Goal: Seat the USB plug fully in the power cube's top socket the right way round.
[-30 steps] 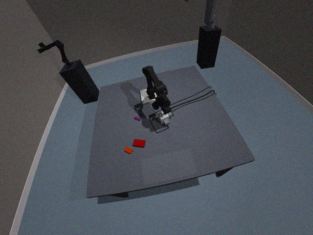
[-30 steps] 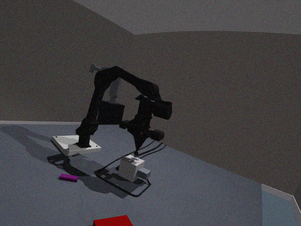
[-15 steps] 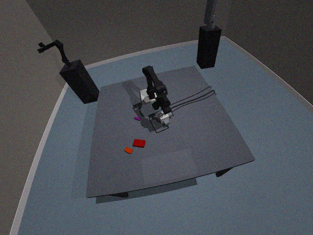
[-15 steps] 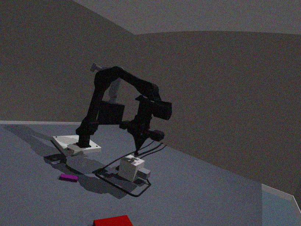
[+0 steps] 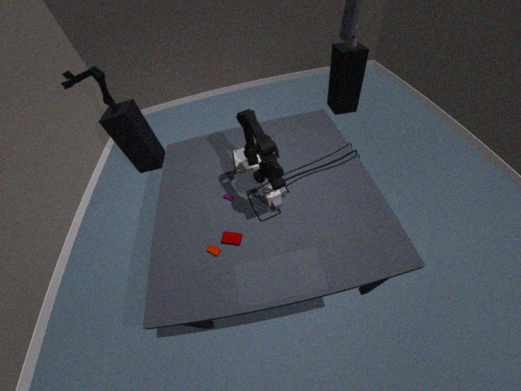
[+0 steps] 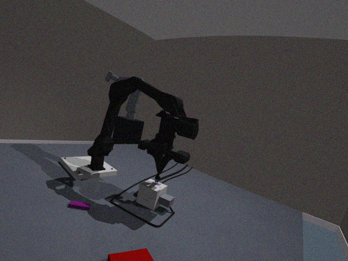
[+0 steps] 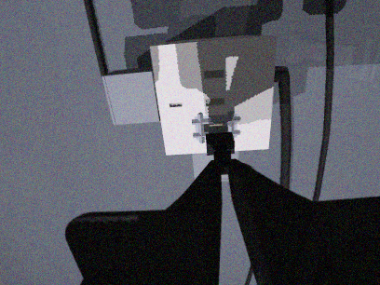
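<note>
Right now the dark USB plug is 2 cm below my gripper tip. The rest, counted from my gripper tip: purple piece: 27 cm to the right, 11 cm below, 6 cm behind; red block: 26 cm to the right, 20 cm ahead, 11 cm below; orange block: 36 cm to the right, 25 cm ahead, 11 cm below.
</note>
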